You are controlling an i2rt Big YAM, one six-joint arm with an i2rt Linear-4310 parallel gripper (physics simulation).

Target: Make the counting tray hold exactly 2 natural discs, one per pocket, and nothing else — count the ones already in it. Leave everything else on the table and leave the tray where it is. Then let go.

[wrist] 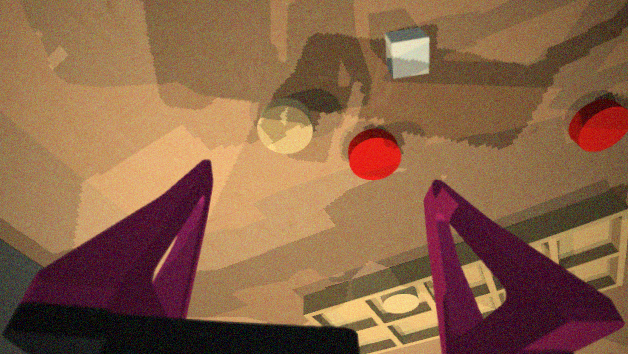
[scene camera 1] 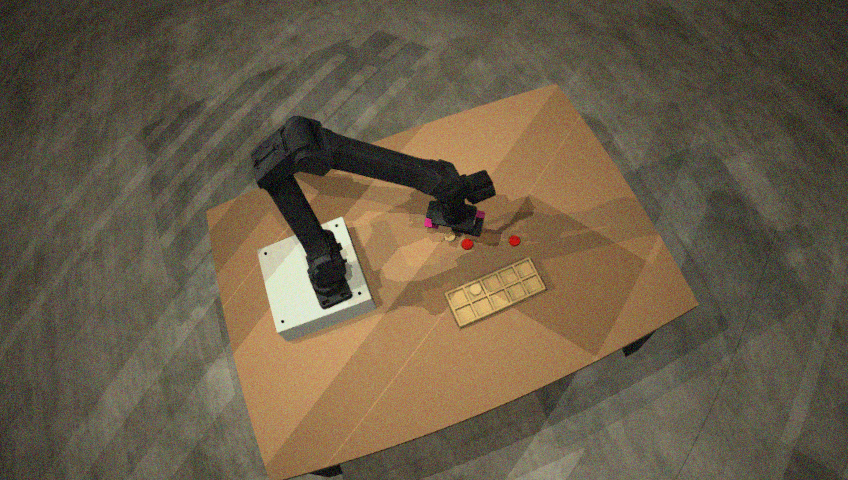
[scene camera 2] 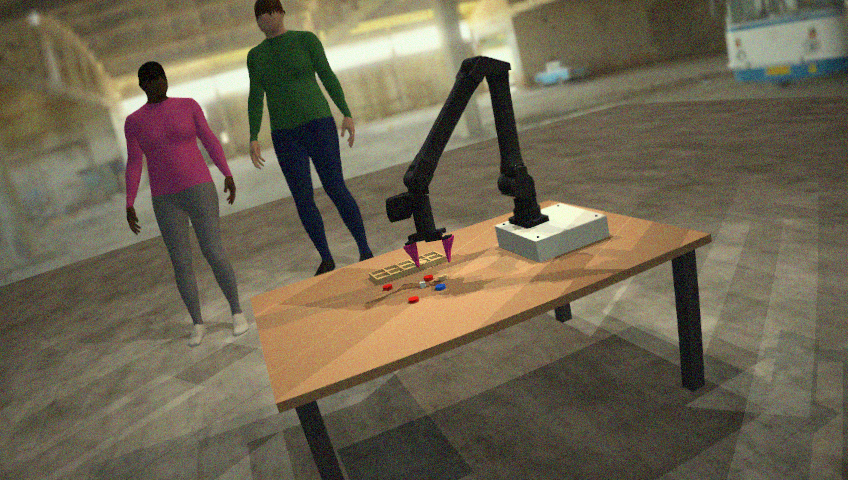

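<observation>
A natural disc (scene camera 1: 450, 236) (scene camera 2: 442, 277) (wrist: 285, 129) lies flat on the table. Another natural disc (scene camera 1: 475, 289) (wrist: 400, 303) sits in the counting tray (scene camera 1: 502, 308) (scene camera 2: 386, 279) (wrist: 360, 287), in the second pocket from the robot-base end, in the row nearer the loose discs. I see no other disc in the tray; in the wrist view a finger hides part of it. My gripper (scene camera 1: 455, 220) (scene camera 2: 433, 264) (wrist: 324, 180) is open and empty, above the table beside the loose natural disc. In the wrist view that disc shows beyond the fingertips.
A red disc (scene camera 1: 467, 243) (scene camera 2: 427, 277) (wrist: 375, 155) lies close beside the loose natural disc. Further red discs (scene camera 1: 514, 240) (scene camera 2: 387, 287) (wrist: 598, 125) (scene camera 2: 413, 299), a blue disc (scene camera 2: 439, 286) and a pale cube (scene camera 2: 422, 284) (wrist: 408, 54) lie nearby. Two people stand behind the table.
</observation>
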